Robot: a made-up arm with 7 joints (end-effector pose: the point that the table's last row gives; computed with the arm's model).
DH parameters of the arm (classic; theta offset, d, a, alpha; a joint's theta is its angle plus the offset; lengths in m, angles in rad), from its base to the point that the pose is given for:
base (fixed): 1.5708 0.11 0 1.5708
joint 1: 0 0.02 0.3 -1.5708
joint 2: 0 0.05 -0.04 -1.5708
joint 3: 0 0.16 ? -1.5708
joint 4: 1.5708 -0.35 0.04 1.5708
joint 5: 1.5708 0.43 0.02 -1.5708
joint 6: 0 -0.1 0.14 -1.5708
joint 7: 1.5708 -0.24 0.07 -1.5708
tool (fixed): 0 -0.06 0 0
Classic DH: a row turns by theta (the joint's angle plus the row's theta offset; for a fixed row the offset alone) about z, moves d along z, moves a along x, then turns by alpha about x.
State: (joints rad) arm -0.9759 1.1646 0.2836 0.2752 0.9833 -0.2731 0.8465
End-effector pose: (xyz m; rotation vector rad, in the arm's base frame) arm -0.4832 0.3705 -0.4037 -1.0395 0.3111 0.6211
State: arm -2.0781 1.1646 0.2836 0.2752 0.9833 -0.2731 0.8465
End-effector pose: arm -0.4832 -0.2910 -0.4526 -2.0879 0.6874 0.4266
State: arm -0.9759 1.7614 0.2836 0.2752 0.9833 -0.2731 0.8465
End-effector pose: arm -0.5834 0.1798 -0.1218 -0.9347 0.5731 1.1843
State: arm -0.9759 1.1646 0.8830 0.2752 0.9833 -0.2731 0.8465
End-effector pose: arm -0.3656 0.0505 -0.5592 -1.4315 -0.1339 0.8300
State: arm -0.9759 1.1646 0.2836 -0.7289 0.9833 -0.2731 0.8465
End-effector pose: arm -0.6822 0.0271 0.1409 -1.0469 0.9401 1.4616
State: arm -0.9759 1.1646 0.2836 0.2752 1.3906 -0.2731 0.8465
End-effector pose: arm -0.5351 0.3289 -0.3531 -1.2459 0.5909 0.3632
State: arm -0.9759 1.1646 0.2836 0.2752 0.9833 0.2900 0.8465
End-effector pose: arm -0.4795 0.2434 -0.3223 -1.3435 0.4298 1.0879
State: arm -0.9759 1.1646 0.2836 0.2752 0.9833 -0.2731 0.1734
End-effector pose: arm -0.5233 0.3265 -0.3911 -1.2286 0.8966 0.2517
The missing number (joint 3, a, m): -0.03
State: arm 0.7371 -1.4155 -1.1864 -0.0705 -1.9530 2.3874 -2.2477
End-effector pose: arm -0.3366 0.0246 0.5505 -1.4003 -0.3909 1.1077
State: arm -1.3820 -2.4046 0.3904 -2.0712 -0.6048 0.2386 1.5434
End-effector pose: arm 0.6333 0.5512 -0.6899 -1.3648 -1.7016 1.0270
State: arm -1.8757 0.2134 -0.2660 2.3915 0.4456 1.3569 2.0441
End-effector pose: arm 0.2133 0.0326 0.1836 -2.8617 -0.5229 -0.2696
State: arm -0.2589 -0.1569 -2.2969 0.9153 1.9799 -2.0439 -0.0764
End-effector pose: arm 0.3739 0.0931 0.1476 -0.7932 -1.6718 0.4293
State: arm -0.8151 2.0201 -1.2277 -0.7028 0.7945 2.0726 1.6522
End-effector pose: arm 0.2295 0.2078 0.2455 -2.1100 0.6929 -1.9695
